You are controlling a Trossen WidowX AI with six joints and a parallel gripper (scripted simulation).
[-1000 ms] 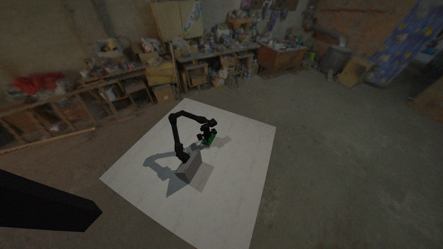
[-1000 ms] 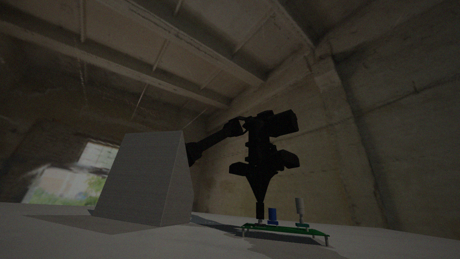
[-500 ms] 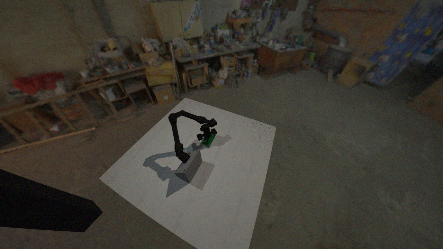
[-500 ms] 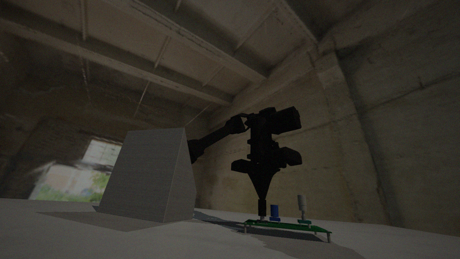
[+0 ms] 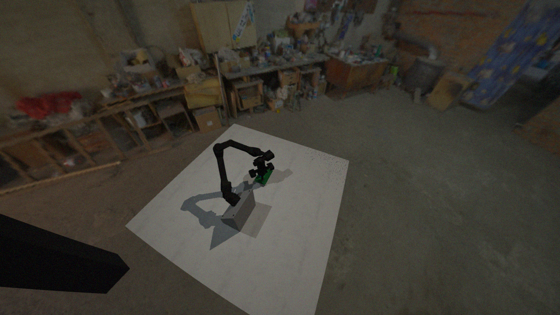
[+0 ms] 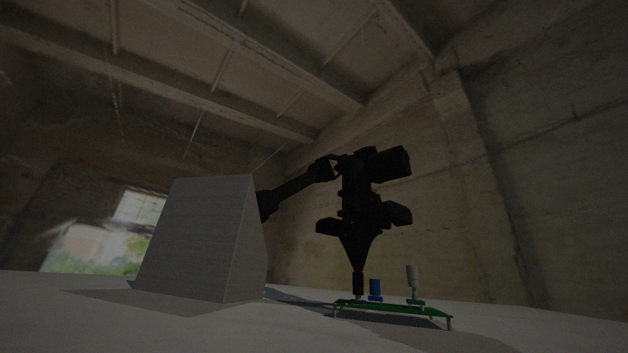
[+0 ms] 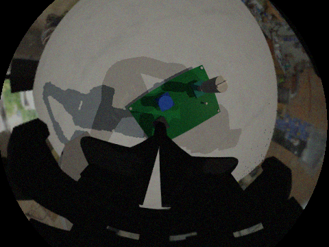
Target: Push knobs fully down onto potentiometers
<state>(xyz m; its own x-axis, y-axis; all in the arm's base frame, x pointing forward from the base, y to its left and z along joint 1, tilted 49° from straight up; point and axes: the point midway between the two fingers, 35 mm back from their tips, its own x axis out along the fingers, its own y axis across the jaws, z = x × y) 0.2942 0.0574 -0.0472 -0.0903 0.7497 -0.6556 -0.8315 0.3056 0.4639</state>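
Now: the black knob 2 cm below my gripper tip. From my gripper tip the other things lie so: white knob: 9 cm ahead, 3 cm to the left.
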